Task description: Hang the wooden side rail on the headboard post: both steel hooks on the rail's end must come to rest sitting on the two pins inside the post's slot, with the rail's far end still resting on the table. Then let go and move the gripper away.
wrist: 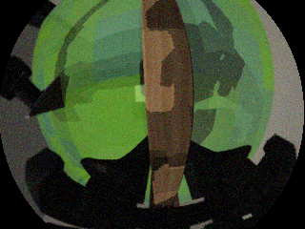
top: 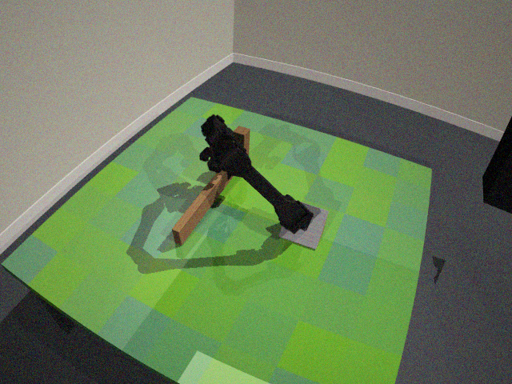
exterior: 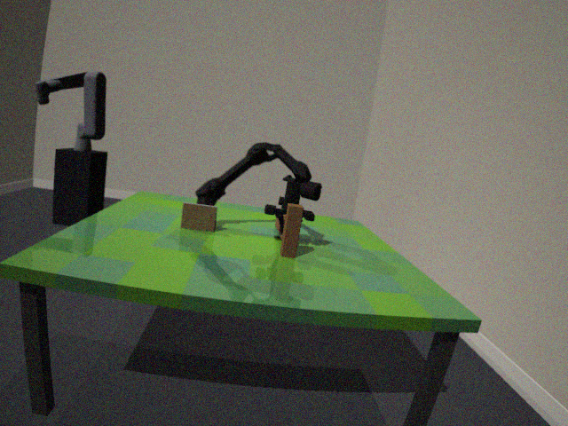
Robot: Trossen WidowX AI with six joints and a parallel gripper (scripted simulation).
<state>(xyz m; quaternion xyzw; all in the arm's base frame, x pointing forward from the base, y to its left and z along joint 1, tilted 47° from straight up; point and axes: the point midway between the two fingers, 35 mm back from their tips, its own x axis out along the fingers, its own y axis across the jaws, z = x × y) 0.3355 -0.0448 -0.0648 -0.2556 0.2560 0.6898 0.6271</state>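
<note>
My gripper tip is now 130 mm to the left of the headboard post, 40 mm below it and 10 mm short of it.
</note>
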